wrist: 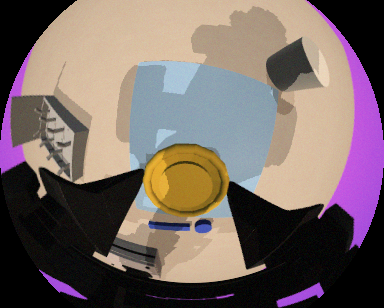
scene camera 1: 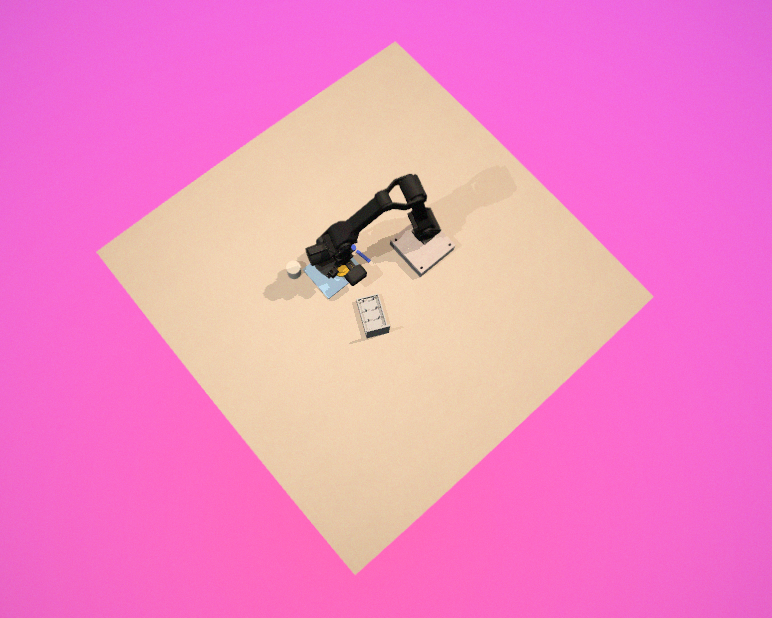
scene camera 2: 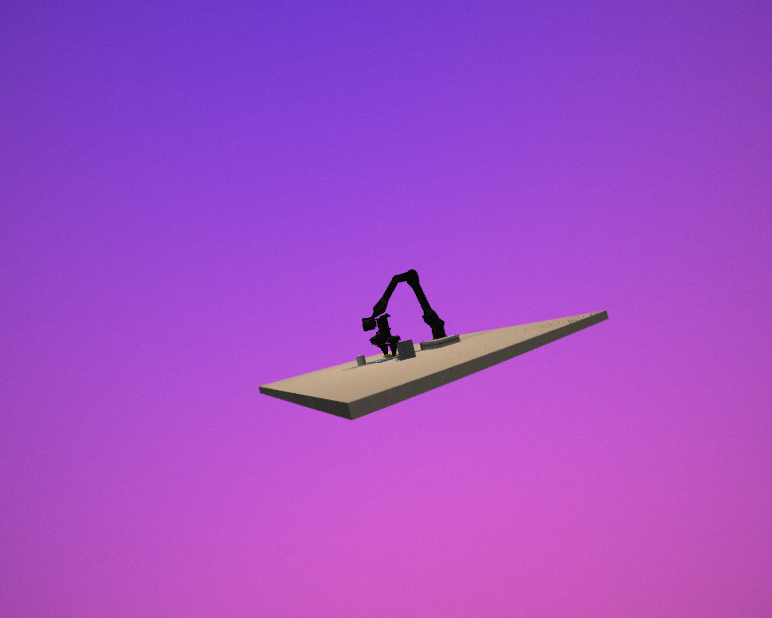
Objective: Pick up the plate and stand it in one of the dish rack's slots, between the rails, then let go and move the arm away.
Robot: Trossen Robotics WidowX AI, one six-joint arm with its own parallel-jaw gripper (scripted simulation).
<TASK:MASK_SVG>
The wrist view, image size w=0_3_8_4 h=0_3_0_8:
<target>my gripper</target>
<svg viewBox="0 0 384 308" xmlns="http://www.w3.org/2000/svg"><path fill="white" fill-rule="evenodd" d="M1 173L7 209L27 254L41 272L86 297L84 300L60 291L77 308L307 308L318 300L318 295L282 307L277 306L277 301L317 284L324 294L359 250L357 244L350 248L354 218L338 203L325 209L319 219L324 204L286 210L229 181L228 205L246 269L264 264L266 269L237 279L203 284L147 279L92 256L95 251L103 256L110 252L140 191L143 169L75 184L51 170L39 168L46 189L42 198L37 195L41 186L37 173L26 161Z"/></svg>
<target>grey dish rack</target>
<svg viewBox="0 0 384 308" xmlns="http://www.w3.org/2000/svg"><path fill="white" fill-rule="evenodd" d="M12 97L10 105L10 138L12 148L40 139L41 144L39 144L39 147L42 148L42 145L44 145L47 153L49 153L46 160L52 159L59 166L60 170L57 170L57 175L61 176L61 173L64 173L71 183L79 180L82 174L84 174L85 148L87 137L89 137L89 128L85 127L84 123L79 122L79 119L76 119L75 115L72 115L54 95L36 94L31 97L31 95L26 94L22 95L22 97L20 95Z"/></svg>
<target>yellow plate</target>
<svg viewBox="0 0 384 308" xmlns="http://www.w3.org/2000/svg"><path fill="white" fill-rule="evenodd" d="M158 150L155 156L146 164L142 179L147 198L152 201L153 205L158 206L158 209L165 211L166 214L198 216L208 213L208 211L222 203L229 185L227 166L218 158L213 150L201 147L198 144L177 143Z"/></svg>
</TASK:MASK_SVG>
